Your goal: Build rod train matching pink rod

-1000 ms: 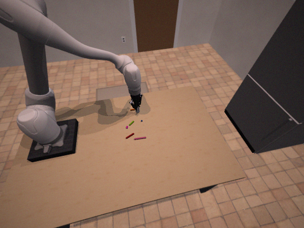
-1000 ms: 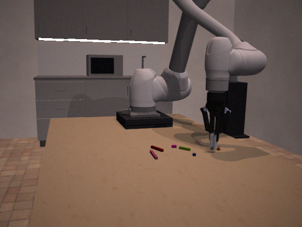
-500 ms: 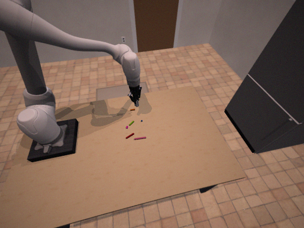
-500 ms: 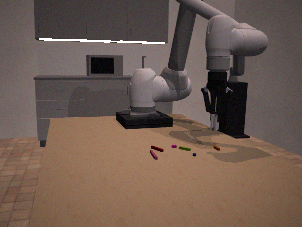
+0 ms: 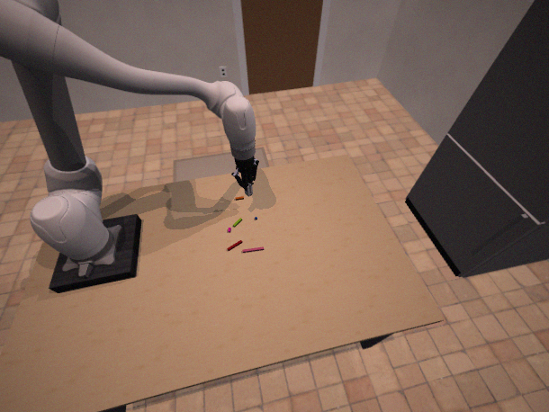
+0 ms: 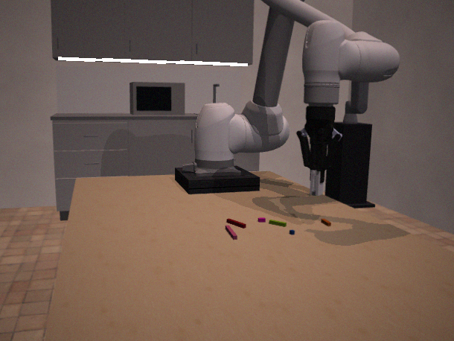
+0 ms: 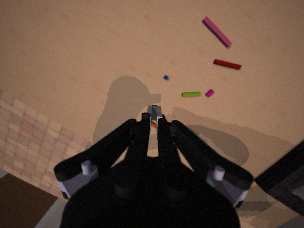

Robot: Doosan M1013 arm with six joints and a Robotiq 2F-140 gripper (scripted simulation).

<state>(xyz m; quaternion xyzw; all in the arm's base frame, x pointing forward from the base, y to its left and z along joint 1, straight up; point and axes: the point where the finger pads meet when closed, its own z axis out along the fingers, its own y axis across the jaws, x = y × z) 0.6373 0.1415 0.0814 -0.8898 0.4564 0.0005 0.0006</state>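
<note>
Now: the blue rod 13 cm below my hand, 7 cm to the right of it and 2 cm ahead of it. From my hand the other things lie so: grey rod: 3 cm below; lime rod: 13 cm below, 8 cm to the right, 7 cm behind; orange rod: 13 cm below, 6 cm to the left, 5 cm behind.
</note>
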